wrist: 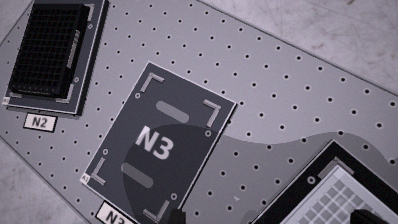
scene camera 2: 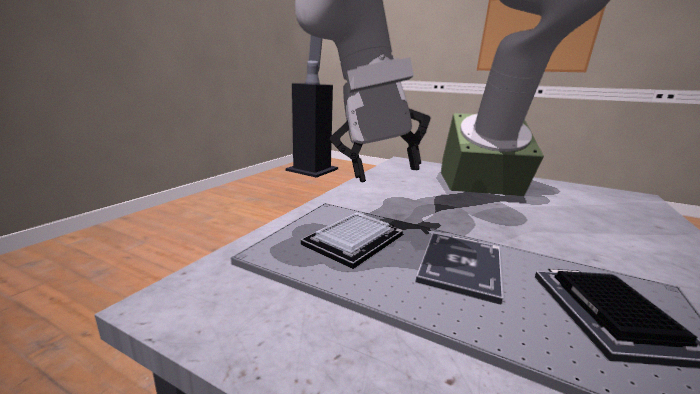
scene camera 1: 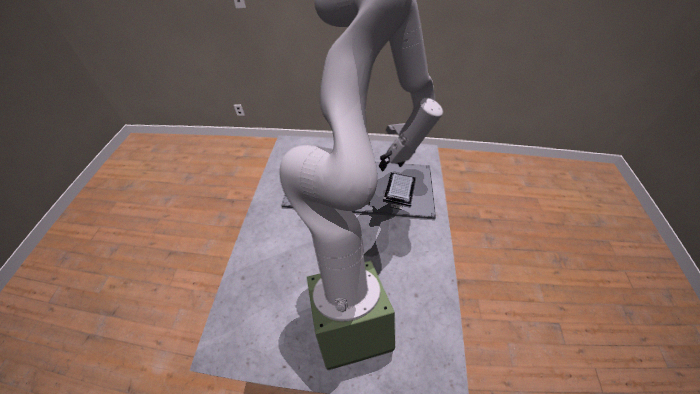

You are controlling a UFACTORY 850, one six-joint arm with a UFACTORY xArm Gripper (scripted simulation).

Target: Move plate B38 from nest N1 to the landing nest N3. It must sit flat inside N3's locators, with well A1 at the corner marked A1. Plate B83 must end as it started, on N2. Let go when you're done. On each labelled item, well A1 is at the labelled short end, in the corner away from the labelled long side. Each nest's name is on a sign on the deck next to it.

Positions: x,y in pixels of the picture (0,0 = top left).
Scene:
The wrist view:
black well plate: 46,61
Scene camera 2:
gripper: 389,175
clear well plate: 356,231
black well plate: 628,316

